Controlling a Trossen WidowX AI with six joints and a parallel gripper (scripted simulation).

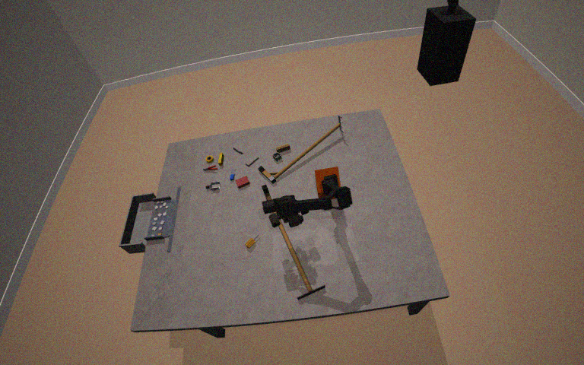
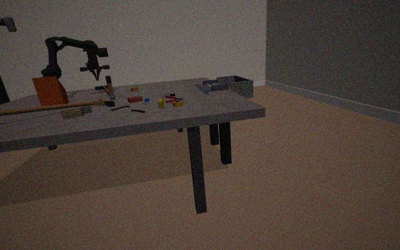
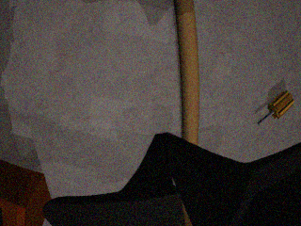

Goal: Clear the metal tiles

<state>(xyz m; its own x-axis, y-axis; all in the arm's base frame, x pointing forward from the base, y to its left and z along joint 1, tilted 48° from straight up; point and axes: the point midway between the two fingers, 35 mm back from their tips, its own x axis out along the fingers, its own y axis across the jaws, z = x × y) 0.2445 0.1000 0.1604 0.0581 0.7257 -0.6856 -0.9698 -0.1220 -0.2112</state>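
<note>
Now: the long scraper 5 cm to the left of my gripper tip, 4 cm below it and 4 cm ahead of it. Round my gripper tip: blue piece 48 cm to the right, 31 cm ahead, 10 cm below; then yellow screwdriver 23 cm ahead, 9 cm below, 2 cm to the left; then red block 39 cm to the right, 25 cm ahead, 9 cm below.
</note>
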